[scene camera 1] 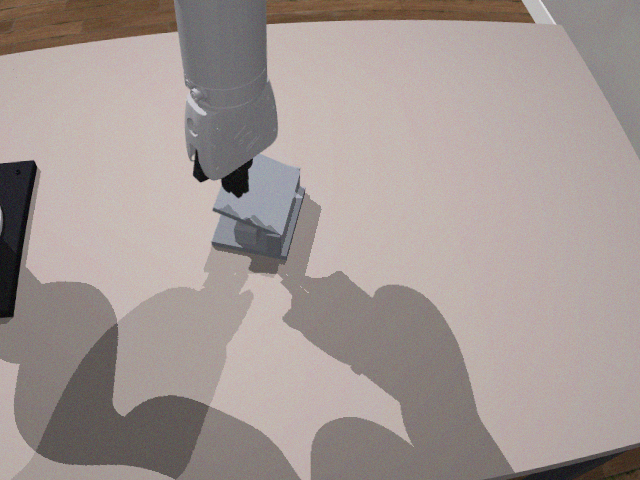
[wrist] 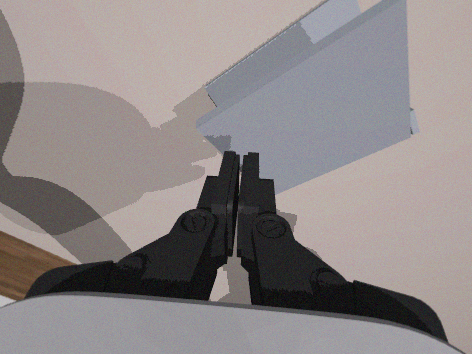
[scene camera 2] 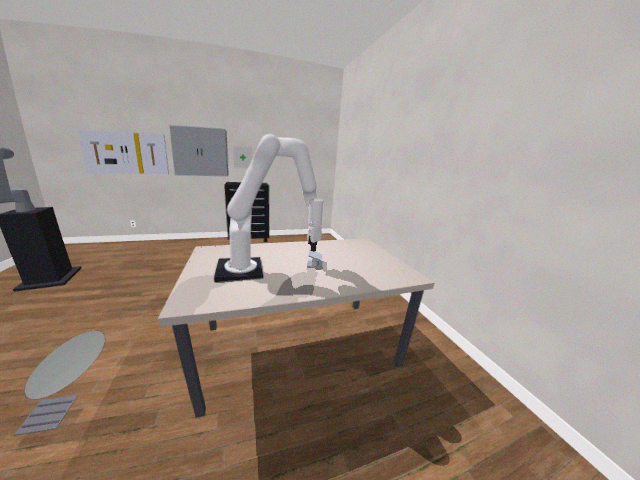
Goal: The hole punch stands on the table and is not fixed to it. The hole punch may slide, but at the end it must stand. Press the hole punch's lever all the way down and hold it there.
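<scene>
The blue-grey hole punch stands upright on the table. Its broad flat lever is tilted, with an open gap between the lever's near-left edge and the base in scene camera 1. My gripper is shut with nothing between its fingers. It points down, with its fingertips over the left part of the lever in scene camera 1 and at the lever's edge in the wrist view. Whether the tips touch the lever I cannot tell.
The arm's black base plate is on the table to the left of the hole punch. Shadows of the arm fall across the table's near side. A wall rises beyond the table's right side.
</scene>
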